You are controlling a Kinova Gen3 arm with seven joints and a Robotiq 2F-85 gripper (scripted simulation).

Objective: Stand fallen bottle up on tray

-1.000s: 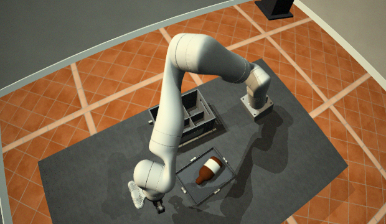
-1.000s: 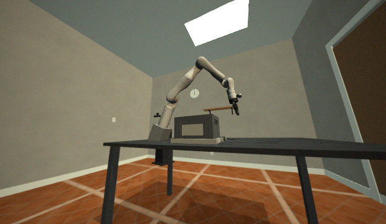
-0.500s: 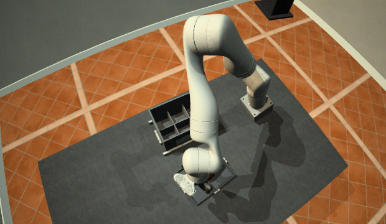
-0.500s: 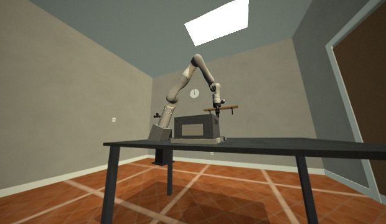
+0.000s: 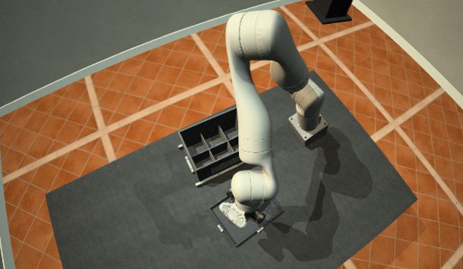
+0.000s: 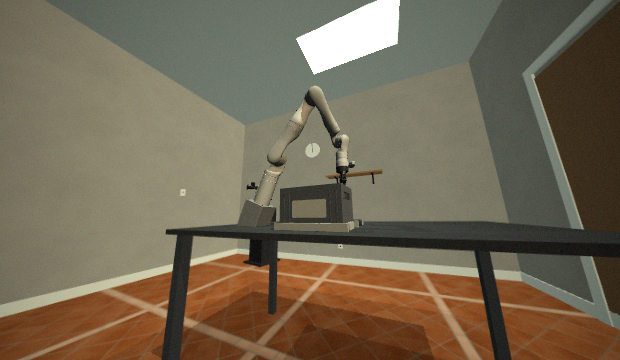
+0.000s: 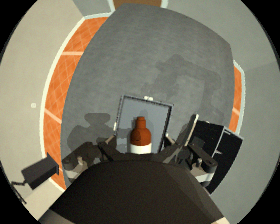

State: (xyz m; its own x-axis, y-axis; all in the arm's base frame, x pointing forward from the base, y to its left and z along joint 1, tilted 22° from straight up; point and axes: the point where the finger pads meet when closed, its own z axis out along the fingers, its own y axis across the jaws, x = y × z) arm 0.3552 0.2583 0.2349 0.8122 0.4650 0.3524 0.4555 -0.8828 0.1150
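Now: hand 16 cm above the brown bottle, 4 cm past it and 2 cm to the left of it. Round my hand: dark crate 30 cm to the right, 12 cm below; then dark tray 19 cm below, 3 cm behind, 2 cm to the right.
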